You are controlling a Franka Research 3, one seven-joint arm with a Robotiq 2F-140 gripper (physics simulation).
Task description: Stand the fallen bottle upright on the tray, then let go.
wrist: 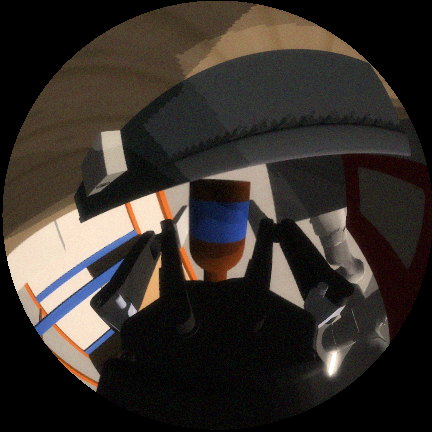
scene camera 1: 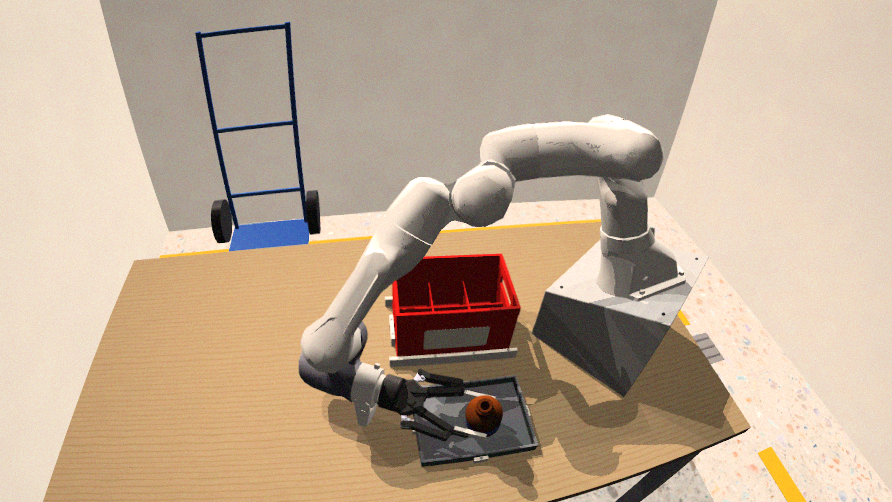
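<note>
An orange-brown bottle with a blue label stands about upright over the dark grey tray, its open neck facing up in the scene view. My gripper reaches in from the left of the tray, nearly level, and is shut on the bottle's body, one finger on each side. In the wrist view the bottle's flat base is close to the tray's edge in the picture. Whether the base touches the tray floor cannot be told.
A red divided crate stands behind the tray, with a pale strip along its front. The arm's grey base block is at the right on the wooden table. A blue hand truck stands beyond the table.
</note>
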